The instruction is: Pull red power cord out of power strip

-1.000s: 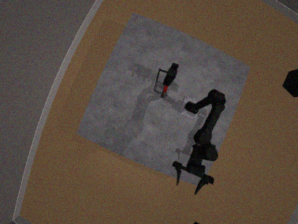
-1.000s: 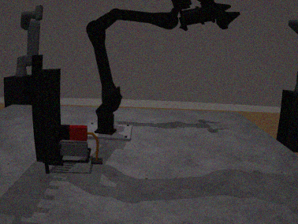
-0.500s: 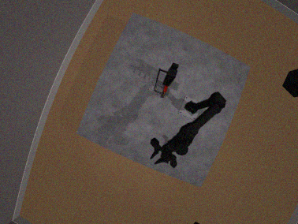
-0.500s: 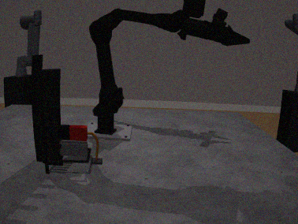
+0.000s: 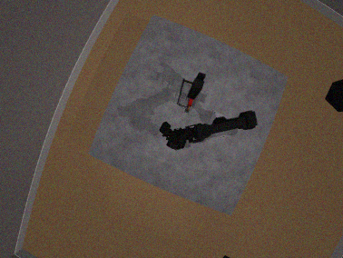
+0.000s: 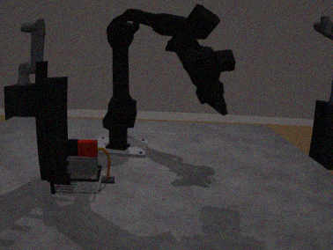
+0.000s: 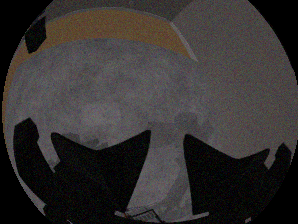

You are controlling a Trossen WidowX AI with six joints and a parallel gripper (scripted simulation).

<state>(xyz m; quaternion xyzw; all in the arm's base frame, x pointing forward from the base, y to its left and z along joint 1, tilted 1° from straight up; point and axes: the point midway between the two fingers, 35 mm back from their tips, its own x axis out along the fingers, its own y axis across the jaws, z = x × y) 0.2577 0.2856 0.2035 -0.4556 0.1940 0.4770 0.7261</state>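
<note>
Now: gripper tip 31 cm to the left of the red plug and 10 cm above it. Also, from my gripper tip: black power strip 2 cm ahead, 38 cm to the right, 6 cm below.
</note>
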